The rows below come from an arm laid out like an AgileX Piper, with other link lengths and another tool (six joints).
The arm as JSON. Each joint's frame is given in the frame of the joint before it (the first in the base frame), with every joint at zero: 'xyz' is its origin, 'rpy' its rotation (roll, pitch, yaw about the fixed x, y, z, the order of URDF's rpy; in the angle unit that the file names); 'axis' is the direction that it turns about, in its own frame. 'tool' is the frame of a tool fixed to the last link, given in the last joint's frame.
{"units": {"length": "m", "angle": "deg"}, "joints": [
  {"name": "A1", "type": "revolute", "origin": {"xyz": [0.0, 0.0, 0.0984], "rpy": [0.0, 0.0, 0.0]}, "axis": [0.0, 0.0, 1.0]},
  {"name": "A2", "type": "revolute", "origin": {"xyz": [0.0, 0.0, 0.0], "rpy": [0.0, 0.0, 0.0]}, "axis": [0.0, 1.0, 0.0]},
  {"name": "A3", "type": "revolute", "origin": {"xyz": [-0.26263, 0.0, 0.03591], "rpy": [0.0, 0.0, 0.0]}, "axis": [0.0, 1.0, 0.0]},
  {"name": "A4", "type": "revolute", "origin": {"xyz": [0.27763, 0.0, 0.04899], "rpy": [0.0, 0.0, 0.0]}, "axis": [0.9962, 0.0, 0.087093]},
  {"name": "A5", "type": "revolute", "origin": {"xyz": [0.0, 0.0, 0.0], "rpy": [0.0, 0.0, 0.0]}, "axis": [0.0, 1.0, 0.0]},
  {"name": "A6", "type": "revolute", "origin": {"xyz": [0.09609, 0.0, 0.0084], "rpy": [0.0, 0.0, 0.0]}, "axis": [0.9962, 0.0, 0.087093]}
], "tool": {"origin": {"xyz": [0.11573, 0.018, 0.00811], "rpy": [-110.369, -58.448, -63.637]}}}
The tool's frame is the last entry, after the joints.
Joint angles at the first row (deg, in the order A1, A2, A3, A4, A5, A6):
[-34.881, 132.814, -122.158, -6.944, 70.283, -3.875]
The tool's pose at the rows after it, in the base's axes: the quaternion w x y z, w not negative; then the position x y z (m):
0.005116, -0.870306, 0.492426, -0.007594, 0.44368, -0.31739, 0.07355
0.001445, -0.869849, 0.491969, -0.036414, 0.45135, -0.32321, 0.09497
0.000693, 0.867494, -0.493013, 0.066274, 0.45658, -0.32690, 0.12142
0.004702, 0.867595, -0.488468, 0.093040, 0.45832, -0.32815, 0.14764
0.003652, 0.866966, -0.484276, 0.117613, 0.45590, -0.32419, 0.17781
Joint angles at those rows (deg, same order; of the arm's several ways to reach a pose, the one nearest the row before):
[-34.882, 132.815, -125.188, -6.944, 70.382, -3.875]
[-34.882, 132.474, -128.192, -7.053, 70.399, -3.875]
[-34.882, 131.456, -130.921, -7.053, 70.742, -3.649]
[-34.882, 129.682, -132.313, -7.053, 70.744, -4.127]
[-34.882, 126.679, -132.545, -6.504, 71.126, -4.541]

